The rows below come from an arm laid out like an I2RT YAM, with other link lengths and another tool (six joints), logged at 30 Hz.
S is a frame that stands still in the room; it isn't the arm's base.
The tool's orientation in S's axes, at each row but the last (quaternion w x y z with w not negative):
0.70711, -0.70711, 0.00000, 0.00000
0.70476, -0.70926, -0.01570, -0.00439
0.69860, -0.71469, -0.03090, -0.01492
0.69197, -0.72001, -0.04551, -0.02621
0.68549, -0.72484, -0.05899, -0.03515
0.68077, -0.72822, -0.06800, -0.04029
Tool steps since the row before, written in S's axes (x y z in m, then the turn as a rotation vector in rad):
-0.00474, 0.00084, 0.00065, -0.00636, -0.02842, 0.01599
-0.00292, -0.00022, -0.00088, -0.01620, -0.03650, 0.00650
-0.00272, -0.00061, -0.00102, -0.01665, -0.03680, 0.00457
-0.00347, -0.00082, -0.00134, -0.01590, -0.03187, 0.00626
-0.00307, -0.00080, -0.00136, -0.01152, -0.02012, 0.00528
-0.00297, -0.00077, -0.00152, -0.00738, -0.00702, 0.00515
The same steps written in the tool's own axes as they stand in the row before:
-0.00474, -0.00065, 0.00084, -0.00636, -0.01599, -0.02842
-0.00295, 0.00080, -0.00017, -0.01659, -0.00673, -0.03628
-0.00279, 0.00085, -0.00053, -0.01717, -0.00483, -0.03652
-0.00361, 0.00101, -0.00068, -0.01611, -0.00662, -0.03169
-0.00325, 0.00098, -0.00063, -0.01147, -0.00569, -0.02004
-0.00320, 0.00109, -0.00056, -0.00682, -0.00577, -0.00711

